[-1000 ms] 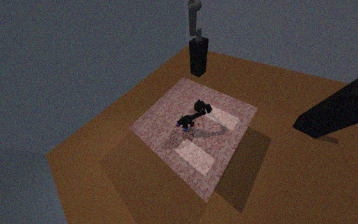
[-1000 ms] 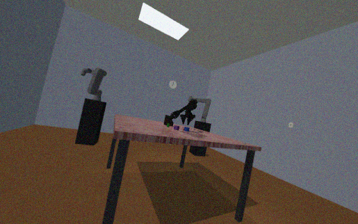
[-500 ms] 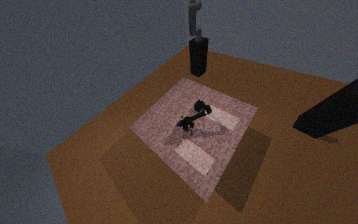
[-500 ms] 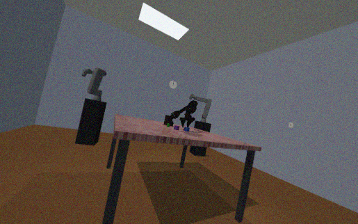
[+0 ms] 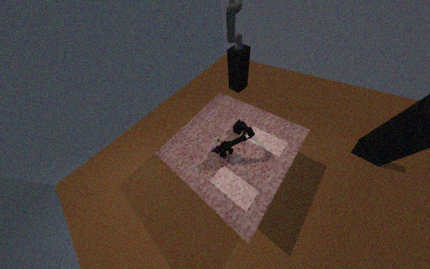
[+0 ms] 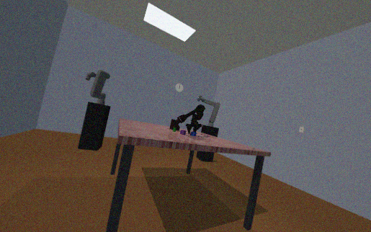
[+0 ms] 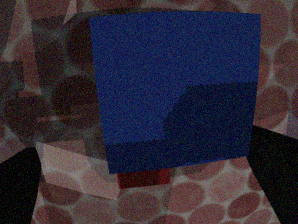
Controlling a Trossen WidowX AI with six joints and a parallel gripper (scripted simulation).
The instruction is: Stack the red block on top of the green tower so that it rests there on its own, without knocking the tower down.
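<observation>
Now: the red block right at my gripper tip. From my gripper tip the other things lie so: purple block: 120 mm to the right, 50 mm ahead, 10 mm above; green block: 170 mm to the right, 70 mm behind, 20 mm above; blue block: 30 mm ahead, 10 mm to the left, 10 mm above.
</observation>
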